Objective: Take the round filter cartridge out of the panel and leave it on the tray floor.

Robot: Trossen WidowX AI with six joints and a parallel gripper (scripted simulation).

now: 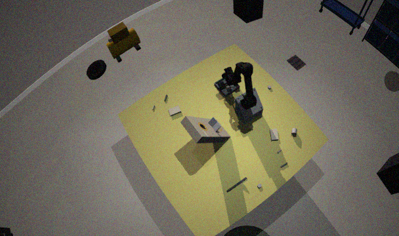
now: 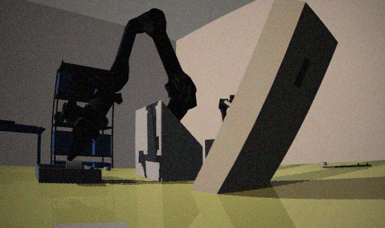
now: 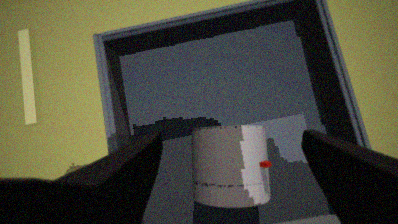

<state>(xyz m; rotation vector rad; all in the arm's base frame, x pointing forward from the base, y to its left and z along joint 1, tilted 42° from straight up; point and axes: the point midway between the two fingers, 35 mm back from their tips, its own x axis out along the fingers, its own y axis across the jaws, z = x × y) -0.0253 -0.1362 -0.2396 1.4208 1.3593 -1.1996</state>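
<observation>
Now: the round filter cartridge 2 cm below my gripper tip and 1 cm to the left of it. The rest, counted from my gripper tip: tray 4 cm below, 1 cm to the right; service panel 36 cm ahead, 31 cm to the left, 10 cm above.
</observation>
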